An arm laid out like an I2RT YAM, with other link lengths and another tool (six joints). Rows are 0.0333 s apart.
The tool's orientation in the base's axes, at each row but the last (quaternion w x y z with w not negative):
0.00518 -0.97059 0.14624 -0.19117
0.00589 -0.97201 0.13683 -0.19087
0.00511 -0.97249 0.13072 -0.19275
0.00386 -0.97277 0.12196 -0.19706
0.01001 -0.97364 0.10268 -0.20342
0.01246 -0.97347 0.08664 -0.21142
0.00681 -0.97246 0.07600 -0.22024
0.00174 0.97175 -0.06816 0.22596
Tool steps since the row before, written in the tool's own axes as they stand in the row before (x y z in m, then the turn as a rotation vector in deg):
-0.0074 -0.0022 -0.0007 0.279 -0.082 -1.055
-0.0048 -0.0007 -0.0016 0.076 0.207 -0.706
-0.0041 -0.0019 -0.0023 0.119 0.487 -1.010
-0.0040 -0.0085 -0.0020 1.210 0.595 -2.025
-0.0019 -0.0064 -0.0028 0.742 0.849 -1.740
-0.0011 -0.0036 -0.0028 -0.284 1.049 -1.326
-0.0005 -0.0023 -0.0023 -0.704 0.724 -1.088
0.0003 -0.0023 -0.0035 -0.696 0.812 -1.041
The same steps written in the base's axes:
-0.0062 0.0043 -0.0019 -0.123 0.047 1.086
-0.0047 0.0020 -0.0002 -0.250 -0.191 0.669
-0.0040 0.0030 0.0007 -0.397 -0.460 0.950
-0.0023 0.0093 0.0008 0.161 -0.784 2.297
-0.0016 0.0067 0.0022 -0.194 -0.944 1.836
-0.0016 0.0038 0.0023 -0.974 -0.967 1.027
-0.0011 0.0024 0.0020 -1.200 -0.587 0.648
-0.0010 0.0024 0.0033 -1.184 -0.677 0.607

